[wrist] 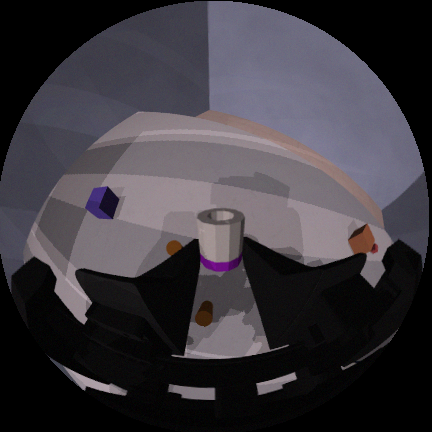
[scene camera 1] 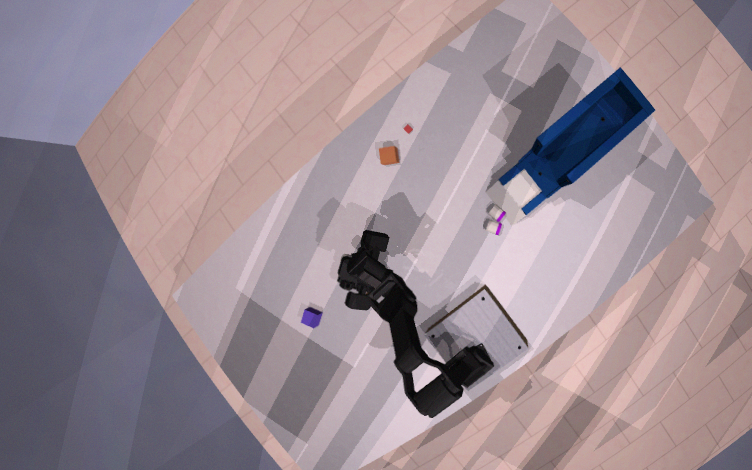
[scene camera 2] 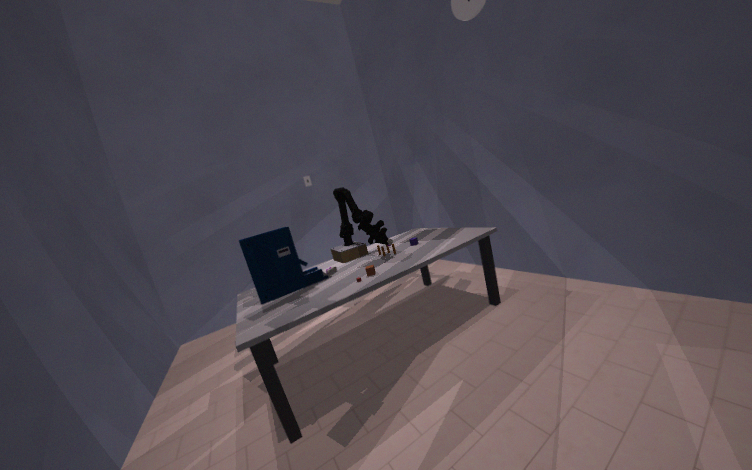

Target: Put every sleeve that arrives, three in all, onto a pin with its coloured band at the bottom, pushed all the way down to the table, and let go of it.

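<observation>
My gripper (wrist: 220,243) is shut on a white sleeve (wrist: 220,237) (scene camera 2: 390,242), held upright, hole up and purple band at the bottom. In scene camera 2 it is near the tops of several brown pins (scene camera 2: 394,249). In the wrist view one pin (wrist: 174,247) stands left of the sleeve and another pin (wrist: 204,314) shows between the fingers, on the near side. Whether a pin is under the sleeve is hidden. In scene camera 1 the arm hides the pins. Two more white sleeves (scene camera 1: 495,211) (scene camera 1: 492,226) with purple bands lie on their sides by the blue chute.
The blue chute (scene camera 1: 590,169) (scene camera 2: 271,266) has a white block (scene camera 1: 521,188) at its mouth. A board-topped box (scene camera 1: 488,318) (scene camera 2: 349,254) stands beside the arm's base. A purple cube (scene camera 1: 311,317) (wrist: 102,203), an orange cube (scene camera 1: 388,155) (wrist: 361,239) and a small red cube (scene camera 1: 408,128) are on the table.
</observation>
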